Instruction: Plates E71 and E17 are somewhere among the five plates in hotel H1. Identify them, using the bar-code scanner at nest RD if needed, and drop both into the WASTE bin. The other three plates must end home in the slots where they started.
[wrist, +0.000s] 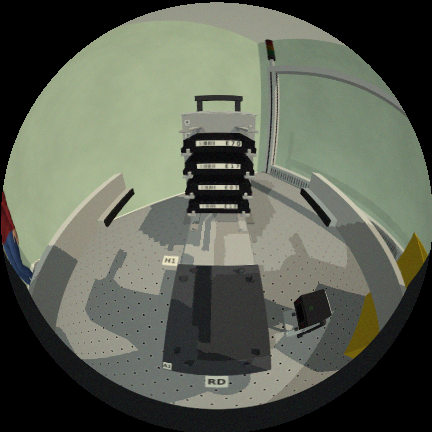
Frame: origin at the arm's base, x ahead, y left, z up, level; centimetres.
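Where they show: gripper, fingertip midpoint: (216, 176).
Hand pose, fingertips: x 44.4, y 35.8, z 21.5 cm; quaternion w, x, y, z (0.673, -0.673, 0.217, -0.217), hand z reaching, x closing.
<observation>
After its pixels a point has its place.
My gripper (216, 176) {z 21.5, x 44.4, y 35.8 cm} is open, its two dark pads wide apart left and right, with no plate between them. Hotel H1 (219, 120) {z 25.9, x 56.2, y 51.2 cm} stands ahead with four black plates stacked in it. From the top, their labels read E70 on a plate (219, 143) {z 23.0, x 48.6, y 41.1 cm} and E17 on the plate (219, 166) {z 20.2, x 48.6, y 41.1 cm} below. The third plate (219, 187) {z 17.4, x 48.6, y 41.1 cm} and the lowest plate (219, 206) {z 14.6, x 48.6, y 41.0 cm} have labels too small to read surely. The brackets above E70 hold no plate. Nest RD (235, 315) {z 7.3, x 43.0, y 30.0 cm}, a dark platform, is bare in front. The yellow WASTE bin (364, 327) {z 4.9, x 56.8, y 7.2 cm} shows partly at the right.
A black box (314, 307) {z 9.5, x 49.9, y 23.2 cm}, seemingly the bar-code scanner, stands right of the nest on a small bracket. A signal tower (270, 51) {z 73.5, x 100.9, y 69.4 cm} and a frame post stand behind on the right. Part of a person in red and blue (14, 247) shows at the left edge.
</observation>
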